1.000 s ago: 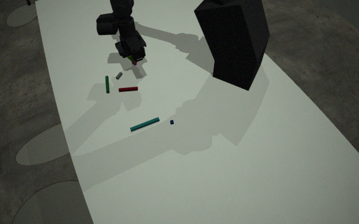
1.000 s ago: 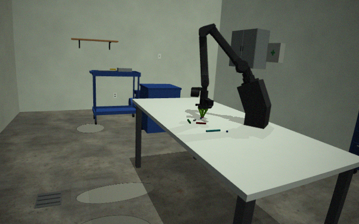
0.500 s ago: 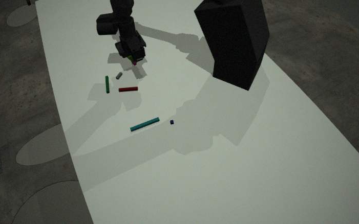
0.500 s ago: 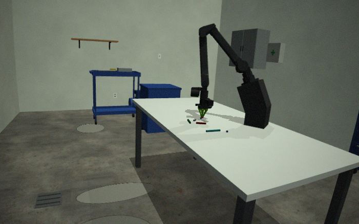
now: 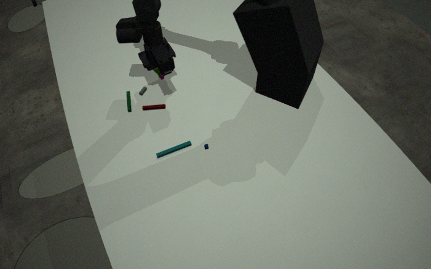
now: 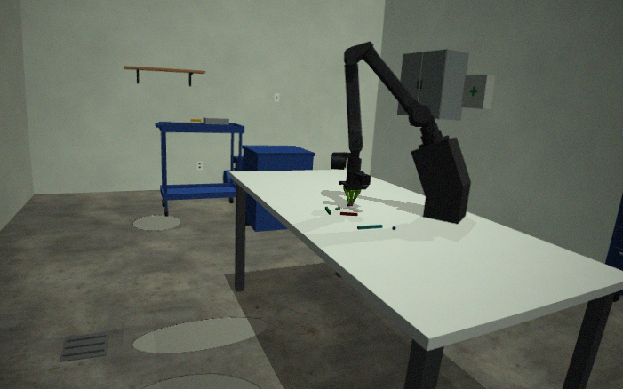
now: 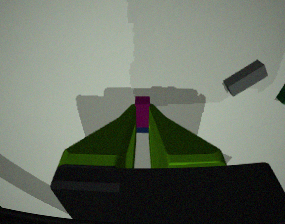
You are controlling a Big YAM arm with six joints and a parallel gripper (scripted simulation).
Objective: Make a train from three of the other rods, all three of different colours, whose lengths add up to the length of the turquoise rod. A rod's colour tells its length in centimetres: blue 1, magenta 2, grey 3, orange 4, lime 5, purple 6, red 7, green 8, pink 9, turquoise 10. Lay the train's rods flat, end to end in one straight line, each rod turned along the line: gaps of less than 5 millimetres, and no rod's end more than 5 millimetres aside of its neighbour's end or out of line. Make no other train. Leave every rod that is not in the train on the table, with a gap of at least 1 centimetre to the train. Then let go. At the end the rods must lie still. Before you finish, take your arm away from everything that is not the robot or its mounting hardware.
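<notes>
Now: the red rod 11 cm to the left of my hand, 6 cm ahead of it and 1 cm below it. From my hand the other things lie so: green rod (13 cm ahead, 5 cm to the left, 1 cm below); then magenta rod (1 cm below); then grey rod (7 cm ahead, 3 cm to the left, 1 cm below).
</notes>
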